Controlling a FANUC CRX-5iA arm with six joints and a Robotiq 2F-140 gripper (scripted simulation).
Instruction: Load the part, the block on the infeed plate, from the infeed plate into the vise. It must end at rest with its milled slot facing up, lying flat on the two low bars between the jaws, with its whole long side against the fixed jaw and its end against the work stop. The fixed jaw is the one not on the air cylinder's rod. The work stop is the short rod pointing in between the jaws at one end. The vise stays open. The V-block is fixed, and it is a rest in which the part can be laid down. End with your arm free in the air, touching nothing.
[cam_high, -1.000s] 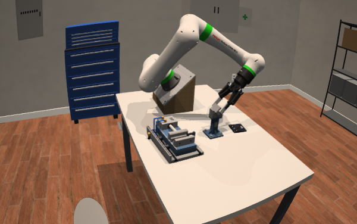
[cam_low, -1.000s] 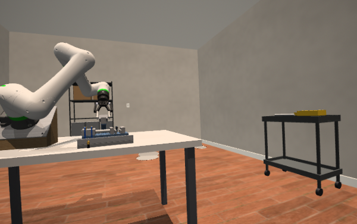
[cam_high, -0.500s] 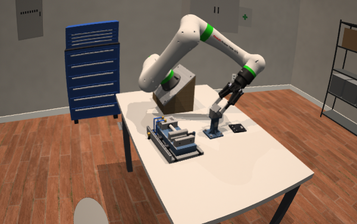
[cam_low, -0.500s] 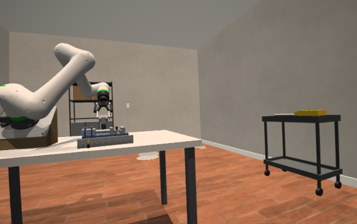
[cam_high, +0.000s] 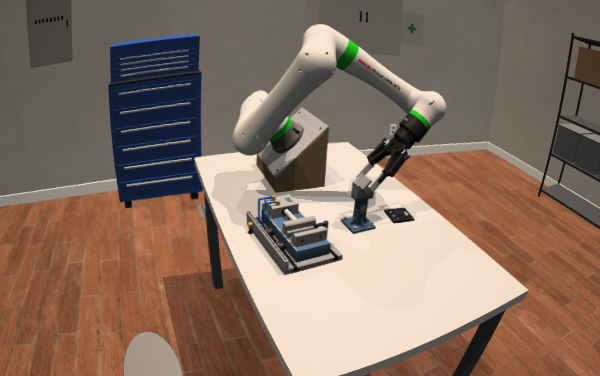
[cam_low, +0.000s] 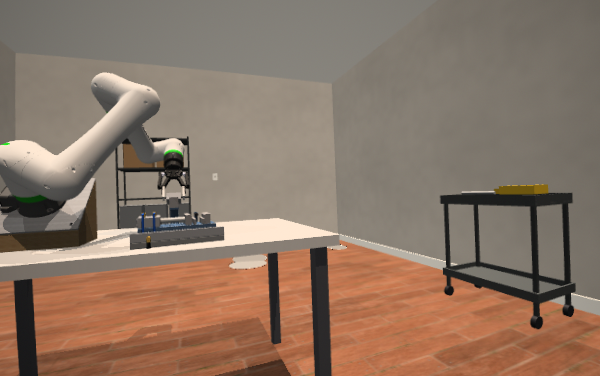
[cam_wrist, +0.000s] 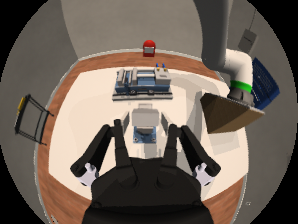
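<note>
Now: the part 20 mm below my hand and 10 mm to the right of it. Also, from my hand: dark infeed plate (170 mm below, 160 mm to the left, 20 mm behind).
</note>
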